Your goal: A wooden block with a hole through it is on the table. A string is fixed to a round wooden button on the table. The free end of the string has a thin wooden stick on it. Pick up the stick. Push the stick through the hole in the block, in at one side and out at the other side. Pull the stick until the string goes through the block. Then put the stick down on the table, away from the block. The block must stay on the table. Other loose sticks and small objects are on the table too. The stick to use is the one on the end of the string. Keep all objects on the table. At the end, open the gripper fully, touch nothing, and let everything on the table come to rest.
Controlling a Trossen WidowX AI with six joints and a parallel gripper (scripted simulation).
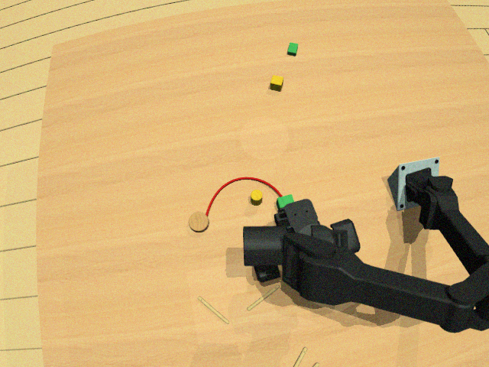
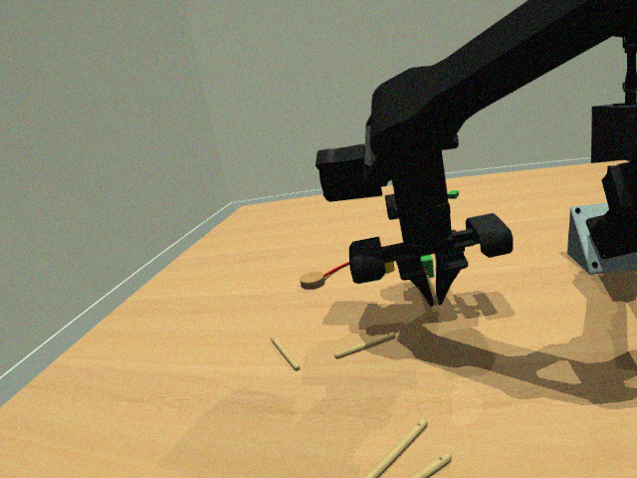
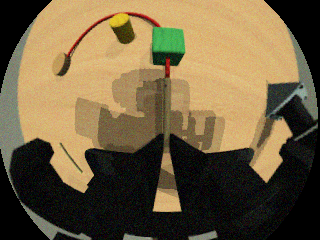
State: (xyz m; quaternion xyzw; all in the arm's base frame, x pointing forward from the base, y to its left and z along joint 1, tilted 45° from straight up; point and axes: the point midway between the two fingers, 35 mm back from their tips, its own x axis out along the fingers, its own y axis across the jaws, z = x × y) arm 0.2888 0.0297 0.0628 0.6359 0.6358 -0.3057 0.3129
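The green block lies 10 cm to the right of my gripper tip and 1 cm above it. Also, from my gripper tip: round wooden button: 18 cm ahead, 12 cm to the right; then yellow cylinder: 13 cm to the right, 5 cm ahead, 1 cm above; then thin stick: 4 cm to the right, 1 cm above.
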